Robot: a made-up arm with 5 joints.
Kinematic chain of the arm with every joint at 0, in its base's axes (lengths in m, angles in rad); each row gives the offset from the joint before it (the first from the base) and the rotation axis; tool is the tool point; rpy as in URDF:
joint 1: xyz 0 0 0.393 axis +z
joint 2: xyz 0 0 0 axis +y
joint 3: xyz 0.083 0 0.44 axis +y
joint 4: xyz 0.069 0 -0.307 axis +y
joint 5: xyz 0.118 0 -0.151 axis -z
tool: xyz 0 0 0 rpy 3.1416 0 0
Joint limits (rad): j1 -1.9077..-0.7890 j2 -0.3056..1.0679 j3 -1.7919..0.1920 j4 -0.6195..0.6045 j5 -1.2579..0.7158
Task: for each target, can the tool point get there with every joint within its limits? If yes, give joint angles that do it. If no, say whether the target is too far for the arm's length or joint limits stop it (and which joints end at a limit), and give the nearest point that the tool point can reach.
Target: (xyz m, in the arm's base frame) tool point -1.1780 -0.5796 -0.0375
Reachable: no: too far | nearest point -0.2524 -0.7206 0.1554 | short by 0.956 m
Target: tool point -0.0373 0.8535 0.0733
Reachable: no: joint limits stop it (at a limit: joint 2, joint 3, joint 4) | nearest point -0.0011 0.0243 0.3035 | short by 0.861 m
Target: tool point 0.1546 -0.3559 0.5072
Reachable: yes | joints -1.1609 -0.1697 -0.4329 0.3695 -0.5850
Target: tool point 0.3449 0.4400 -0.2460
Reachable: no: joint limits stop it (at a limit: joint 1, joint 2) | nearest point 0.1084 -0.1092 0.1051 | short by 0.693 m
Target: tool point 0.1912 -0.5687 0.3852
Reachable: yes | joints -1.2464 0.5300 -0.7091 -0.4338 0.0932
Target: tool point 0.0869 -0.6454 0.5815
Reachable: yes | joints -1.4370 0.2648 -1.0981 0.2391 0.2680
